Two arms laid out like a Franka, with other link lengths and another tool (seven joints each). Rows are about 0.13 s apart.
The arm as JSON. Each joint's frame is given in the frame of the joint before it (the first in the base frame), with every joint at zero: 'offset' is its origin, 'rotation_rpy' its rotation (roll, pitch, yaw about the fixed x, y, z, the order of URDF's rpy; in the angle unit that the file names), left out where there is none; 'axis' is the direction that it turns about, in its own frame. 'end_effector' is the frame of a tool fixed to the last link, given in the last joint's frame.
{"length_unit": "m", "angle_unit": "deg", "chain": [
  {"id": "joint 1", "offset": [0.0, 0.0, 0.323], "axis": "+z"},
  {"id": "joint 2", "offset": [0.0, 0.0, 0.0], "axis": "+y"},
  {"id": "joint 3", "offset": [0.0, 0.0, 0.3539], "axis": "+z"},
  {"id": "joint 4", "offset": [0.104, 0.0, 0.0], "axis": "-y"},
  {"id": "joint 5", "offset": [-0.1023, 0.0, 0.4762], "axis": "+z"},
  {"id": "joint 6", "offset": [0.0, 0.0, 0.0], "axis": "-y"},
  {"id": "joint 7", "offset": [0.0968, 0.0, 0.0], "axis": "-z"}
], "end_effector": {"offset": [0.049, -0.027, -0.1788], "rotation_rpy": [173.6, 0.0, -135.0]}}
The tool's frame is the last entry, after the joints.
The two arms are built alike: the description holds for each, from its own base.
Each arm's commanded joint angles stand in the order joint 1, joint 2, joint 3, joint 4, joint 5, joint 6, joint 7.
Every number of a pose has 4 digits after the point.
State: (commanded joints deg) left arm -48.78 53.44 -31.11 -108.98 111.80 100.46 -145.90; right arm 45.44 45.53 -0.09 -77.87 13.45 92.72 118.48
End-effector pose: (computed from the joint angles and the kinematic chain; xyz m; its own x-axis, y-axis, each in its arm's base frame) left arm 0.2669 -0.6962 -0.0104 -0.3610 -0.6381 -0.6801 -0.3064 0.7699 -0.5597; right arm 0.5044 0.5273 0.1390 -0.7516 0.5709 0.3305 0.4699 0.8150 -0.3392
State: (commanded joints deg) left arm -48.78 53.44 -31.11 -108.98 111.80 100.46 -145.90; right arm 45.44 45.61 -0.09 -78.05 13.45 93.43 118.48
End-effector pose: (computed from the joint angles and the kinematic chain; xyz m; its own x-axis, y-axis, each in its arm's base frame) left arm 0.2669 -0.6962 -0.0104 -0.3610 -0.6381 -0.6801 -0.3064 0.7699 -0.5597; right arm 0.5051 0.5278 0.1361 -0.7523 0.5713 0.3281 0.4740 0.8152 -0.3328
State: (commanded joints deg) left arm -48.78 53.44 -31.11 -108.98 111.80 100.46 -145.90; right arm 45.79 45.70 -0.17 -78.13 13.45 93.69 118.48
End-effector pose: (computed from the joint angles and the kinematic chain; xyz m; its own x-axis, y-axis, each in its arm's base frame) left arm 0.2669 -0.6962 -0.0104 -0.3610 -0.6381 -0.6801 -0.3064 0.7699 -0.5597; right arm 0.5025 0.5302 0.1342 -0.7554 0.5681 0.3264 0.4712 0.8172 -0.3318
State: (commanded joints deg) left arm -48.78 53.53 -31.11 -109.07 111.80 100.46 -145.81; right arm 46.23 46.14 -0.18 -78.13 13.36 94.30 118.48
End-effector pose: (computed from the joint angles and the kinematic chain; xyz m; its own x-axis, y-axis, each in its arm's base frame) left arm 0.2660 -0.6953 -0.0121 -0.3628 -0.6350 -0.6821 -0.3062 0.7725 -0.5563; right arm 0.4991 0.5339 0.1280 -0.7603 0.5633 0.3235 0.4672 0.8202 -0.3300
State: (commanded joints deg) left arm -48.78 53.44 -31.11 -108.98 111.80 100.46 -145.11; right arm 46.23 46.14 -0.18 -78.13 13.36 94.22 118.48
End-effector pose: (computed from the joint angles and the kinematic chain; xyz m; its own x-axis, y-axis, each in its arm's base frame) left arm 0.2666 -0.6969 -0.0107 -0.3638 -0.6275 -0.6884 -0.3015 0.7786 -0.5504; right arm 0.4989 0.5338 0.1281 -0.7601 0.5633 0.3238 0.4667 0.8201 -0.3312
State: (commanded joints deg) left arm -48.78 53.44 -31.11 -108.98 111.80 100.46 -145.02; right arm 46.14 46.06 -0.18 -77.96 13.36 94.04 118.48
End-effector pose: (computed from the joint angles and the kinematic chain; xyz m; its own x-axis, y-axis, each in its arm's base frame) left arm 0.2666 -0.6969 -0.0108 -0.3641 -0.6263 -0.6893 -0.3009 0.7796 -0.5493; right arm 0.5003 0.5336 0.1305 -0.7598 0.5637 0.3240 0.4677 0.8200 -0.3299
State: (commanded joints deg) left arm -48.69 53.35 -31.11 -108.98 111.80 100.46 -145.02; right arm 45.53 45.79 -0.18 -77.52 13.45 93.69 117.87
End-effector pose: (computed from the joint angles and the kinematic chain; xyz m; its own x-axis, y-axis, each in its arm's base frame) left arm 0.2681 -0.6969 -0.0097 -0.3624 -0.6277 -0.6890 -0.3016 0.7785 -0.5505; right arm 0.5080 0.5301 0.1371 -0.7594 0.5610 0.3297 0.4691 0.8231 -0.3201
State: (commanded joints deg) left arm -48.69 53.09 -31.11 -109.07 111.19 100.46 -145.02; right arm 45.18 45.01 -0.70 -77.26 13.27 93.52 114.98
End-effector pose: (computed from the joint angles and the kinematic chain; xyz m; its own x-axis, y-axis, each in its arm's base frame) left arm 0.2688 -0.6960 -0.0081 -0.3591 -0.6305 -0.6882 -0.3095 0.7760 -0.5495; right arm 0.5206 0.5242 0.1478 -0.7799 0.5258 0.3395 0.4442 0.8471 -0.2916
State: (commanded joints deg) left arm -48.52 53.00 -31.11 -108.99 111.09 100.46 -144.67; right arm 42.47 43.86 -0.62 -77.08 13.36 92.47 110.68
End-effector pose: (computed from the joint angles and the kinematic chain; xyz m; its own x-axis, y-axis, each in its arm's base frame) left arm 0.2716 -0.6961 -0.0068 -0.3568 -0.6289 -0.6908 -0.3109 0.7772 -0.5470; right arm 0.5483 0.4997 0.1629 -0.7865 0.4940 0.3706 0.4234 0.8682 -0.2588
